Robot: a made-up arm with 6 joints. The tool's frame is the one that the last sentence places.
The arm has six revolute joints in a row. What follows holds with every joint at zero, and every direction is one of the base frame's.
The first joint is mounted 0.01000 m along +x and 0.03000 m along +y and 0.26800 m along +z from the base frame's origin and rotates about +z.
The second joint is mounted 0.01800 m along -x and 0.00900 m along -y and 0.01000 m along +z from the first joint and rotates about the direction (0, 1, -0.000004).
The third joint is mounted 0.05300 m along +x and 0.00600 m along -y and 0.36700 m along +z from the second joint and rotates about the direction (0, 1, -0.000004).
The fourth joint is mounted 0.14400 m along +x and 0.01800 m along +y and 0.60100 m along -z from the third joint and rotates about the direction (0, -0.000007, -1).
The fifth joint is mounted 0.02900 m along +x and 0.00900 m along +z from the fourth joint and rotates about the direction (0, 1, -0.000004).
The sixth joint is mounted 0.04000 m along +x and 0.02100 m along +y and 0.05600 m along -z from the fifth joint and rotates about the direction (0, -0.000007, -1).
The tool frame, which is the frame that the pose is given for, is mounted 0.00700 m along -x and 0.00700 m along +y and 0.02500 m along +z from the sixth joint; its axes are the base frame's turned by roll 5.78, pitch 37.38 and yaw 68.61 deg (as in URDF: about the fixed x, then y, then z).
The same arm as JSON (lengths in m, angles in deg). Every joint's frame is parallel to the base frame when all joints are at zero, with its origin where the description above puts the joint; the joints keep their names.
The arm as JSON. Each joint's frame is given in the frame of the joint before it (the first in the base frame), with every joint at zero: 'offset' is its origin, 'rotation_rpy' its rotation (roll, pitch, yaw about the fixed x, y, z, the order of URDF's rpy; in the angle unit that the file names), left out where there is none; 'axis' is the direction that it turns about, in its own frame. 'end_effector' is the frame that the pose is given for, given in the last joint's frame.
{"length_unit": "m", "angle_unit": "deg", "chain": [
  {"id": "joint 1", "offset": [0.01, 0.03, 0.268], "axis": [0.0, 0.0, 1.0]},
  {"id": "joint 2", "offset": [-0.018, -0.009, 0.01], "axis": [0.0, 1.0, 0.0]},
  {"id": "joint 3", "offset": [0.053, -0.006, 0.367], "axis": [0.0, 1.0, 0.0]},
  {"id": "joint 4", "offset": [0.144, 0.018, -0.601], "axis": [0.0, 0.0, -1.0]},
  {"id": "joint 5", "offset": [0.029, 0.0, 0.009], "axis": [0.0, 1.0, 0.0]},
  {"id": "joint 6", "offset": [0.04, 0.021, -0.056], "axis": [0.0, 0.0, -1.0]}
], "end_effector": {"offset": [-0.007, 0.007, 0.025], "rotation_rpy": [5.78, 37.38, 68.61]}}

